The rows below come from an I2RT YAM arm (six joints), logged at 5 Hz.
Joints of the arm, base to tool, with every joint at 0 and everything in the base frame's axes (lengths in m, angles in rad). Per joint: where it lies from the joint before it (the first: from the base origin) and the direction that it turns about. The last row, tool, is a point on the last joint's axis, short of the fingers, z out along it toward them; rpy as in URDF.
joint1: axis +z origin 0 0 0.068
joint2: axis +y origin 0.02 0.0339 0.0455
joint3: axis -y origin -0.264 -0.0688 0
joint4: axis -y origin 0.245 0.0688 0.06
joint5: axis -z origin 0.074 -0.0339 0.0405
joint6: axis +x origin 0.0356 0 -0.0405
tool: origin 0 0 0 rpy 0 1.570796 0
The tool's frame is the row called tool.
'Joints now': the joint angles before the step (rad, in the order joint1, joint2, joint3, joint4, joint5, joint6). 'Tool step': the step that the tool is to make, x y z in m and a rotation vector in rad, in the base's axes. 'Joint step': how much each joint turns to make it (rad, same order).
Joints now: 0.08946 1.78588 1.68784 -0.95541 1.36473 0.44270
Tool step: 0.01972 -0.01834 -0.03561 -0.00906 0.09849 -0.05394
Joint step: -0.05189 0.09993 -0.00001 -0.00187 0.00343 0.00302
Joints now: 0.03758 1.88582 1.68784 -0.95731 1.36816 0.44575
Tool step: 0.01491 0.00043 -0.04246 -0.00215 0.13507 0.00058
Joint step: -0.00038 0.10416 -0.00988 -0.02143 -0.00305 0.00043
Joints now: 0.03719 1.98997 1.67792 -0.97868 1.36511 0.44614
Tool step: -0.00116 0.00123 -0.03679 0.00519 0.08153 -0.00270
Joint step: 0.00305 0.04920 -0.06640 -0.00074 -0.00687 0.03585
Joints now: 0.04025 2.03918 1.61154 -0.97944 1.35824 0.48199
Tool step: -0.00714 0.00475 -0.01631 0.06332 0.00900 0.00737
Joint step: 0.01144 0.00001 -0.05492 -0.00187 -0.06256 0.05224
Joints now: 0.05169 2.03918 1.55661 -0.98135 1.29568 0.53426
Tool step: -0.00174 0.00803 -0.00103 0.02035 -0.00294 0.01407
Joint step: 0.02022 -0.00002 -0.00077 -0.02251 -0.01946 0.02861
